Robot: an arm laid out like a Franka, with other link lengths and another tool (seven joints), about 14 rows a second.
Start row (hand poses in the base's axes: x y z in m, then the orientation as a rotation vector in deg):
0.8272 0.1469 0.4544 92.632 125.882 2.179
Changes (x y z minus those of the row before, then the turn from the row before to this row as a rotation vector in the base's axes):
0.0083 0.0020 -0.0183 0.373 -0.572 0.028
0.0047 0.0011 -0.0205 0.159 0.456 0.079
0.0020 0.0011 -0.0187 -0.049 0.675 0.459
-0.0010 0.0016 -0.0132 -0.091 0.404 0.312
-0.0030 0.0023 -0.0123 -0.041 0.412 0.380
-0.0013 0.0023 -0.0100 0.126 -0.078 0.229
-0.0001 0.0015 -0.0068 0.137 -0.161 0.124
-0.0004 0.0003 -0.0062 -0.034 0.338 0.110
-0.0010 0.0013 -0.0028 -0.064 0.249 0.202
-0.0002 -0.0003 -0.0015 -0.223 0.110 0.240
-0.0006 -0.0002 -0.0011 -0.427 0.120 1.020
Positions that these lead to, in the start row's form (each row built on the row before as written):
0.8355 0.1489 0.4361 92.594 125.595 3.056
0.8402 0.1500 0.4156 92.761 126.051 2.891
0.8422 0.1511 0.3969 92.479 126.916 2.427
0.8412 0.1527 0.3837 92.234 127.444 2.090
0.8382 0.1550 0.3714 91.940 128.048 1.820
0.8369 0.1573 0.3614 91.722 128.216 2.086
0.8368 0.1588 0.3546 91.596 128.239 2.401
0.8364 0.1591 0.3484 91.579 128.572 2.125
0.8354 0.1604 0.3456 91.411 128.902 1.910
0.8352 0.1601 0.3441 91.067 129.104 1.635
0.8346 0.1599 0.3430 89.744 129.865 1.331

